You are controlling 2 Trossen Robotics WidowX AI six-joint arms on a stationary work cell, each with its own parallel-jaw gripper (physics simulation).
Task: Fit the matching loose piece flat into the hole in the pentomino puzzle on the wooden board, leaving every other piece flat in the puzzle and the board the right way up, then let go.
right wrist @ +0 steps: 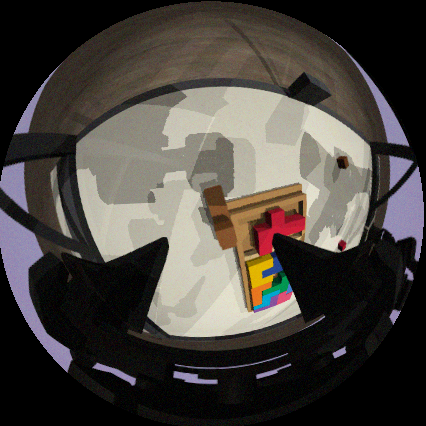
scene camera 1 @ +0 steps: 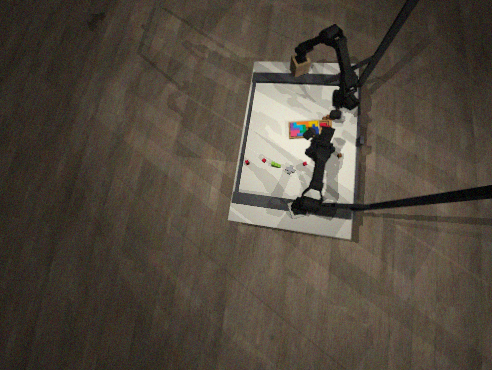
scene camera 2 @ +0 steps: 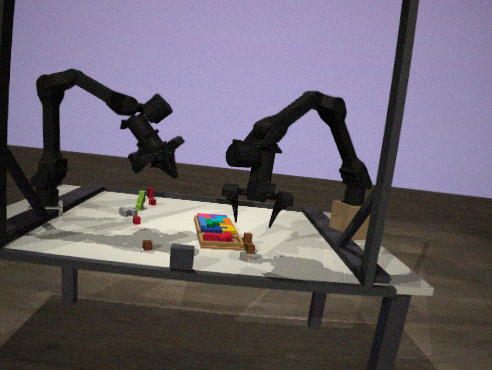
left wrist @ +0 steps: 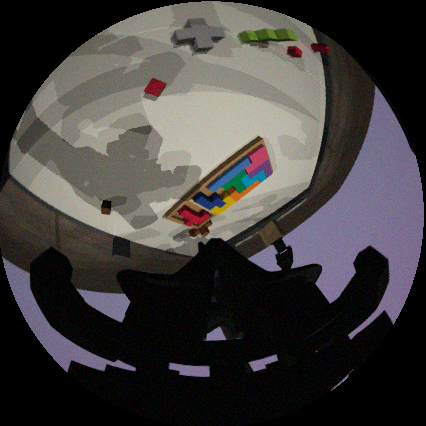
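Seen in the pictures: left gripper, fingertip midpoint: [scene camera 1: 317,137] [scene camera 2: 176,177] [left wrist: 215,242]; right gripper, fingertip midpoint: [right wrist: 221,241] [scene camera 2: 252,225]; left arm's base at its link origin: [right wrist: 369,231] [scene camera 1: 297,208] [scene camera 2: 46,204]; right arm's base at its link origin: [scene camera 1: 300,58] [scene camera 2: 353,203] [left wrist: 276,240].
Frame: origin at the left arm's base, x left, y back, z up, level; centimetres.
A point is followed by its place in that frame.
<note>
The wooden puzzle board [scene camera 1: 291,137] {x -11.7, y -46.4, z -1.1 cm} [scene camera 2: 219,245] {x -37.7, y -43.9, z -1.8 cm} [left wrist: 214,176] {x -22.4, y -43.3, z -0.9 cm} [right wrist: 258,200] {x -38.9, y -46.2, z -1.8 cm} lies the right way up on the white table, filled with coloured pieces. A red piece [scene camera 1: 324,125] {x -34.4, y -47.0, z 0.0 cm} [scene camera 2: 218,236] {x -35.0, y -44.6, z -0.2 cm} [left wrist: 194,216] {x -33.6, y -45.4, z 0.0 cm} [right wrist: 278,228] {x -34.8, y -45.7, z 0.1 cm} sits in the recess at one end with bare wood around it; I cannot tell if it lies flat. A brown piece [scene camera 1: 326,117] {x -37.5, y -51.9, z 0.2 cm} [scene camera 2: 249,242] {x -40.6, y -51.4, z -0.3 cm} [left wrist: 200,231] {x -39.0, y -50.7, z 0.6 cm} [right wrist: 218,216] {x -40.3, y -51.6, z -0.4 cm} lies on the table against that end. My right gripper [scene camera 1: 336,115] {x -40.1, y -52.0, z 4.5 cm} [scene camera 2: 253,222] {x -40.1, y -52.0, z 4.5 cm} [right wrist: 221,241] {x -40.1, y -52.0, z 4.5 cm} is open and empty, just above that end. My left gripper [scene camera 1: 310,133] {x -22.0, y -35.3, z 13.6 cm} [scene camera 2: 171,172] {x -22.0, y -35.3, z 13.6 cm} [left wrist: 215,242] {x -22.0, y -35.3, z 13.6 cm} is shut and empty, raised high.
A grey cross [scene camera 1: 290,169] {x -3.9, y -25.3, z -0.4 cm} [scene camera 2: 127,211] {x -6.1, y -24.7, z -0.7 cm} [left wrist: 198,35], a green piece [scene camera 1: 276,164] {x 3.9, y -30.7, z 1.6 cm} [scene camera 2: 140,200] {x 3.1, y -30.7, z 0.8 cm} [left wrist: 267,34] and small red cubes [scene camera 1: 263,160] {x 10.9, y -36.6, z -0.4 cm} lie near the left arm's base. A brown cube [scene camera 1: 339,155] {x -35.9, y -24.7, z -0.4 cm} [scene camera 2: 147,244] {x -37.3, y -24.5, z -0.8 cm} and a dark block [scene camera 2: 181,256] {x -51.5, y -28.7, z 1.3 cm} sit by the table edge.
</note>
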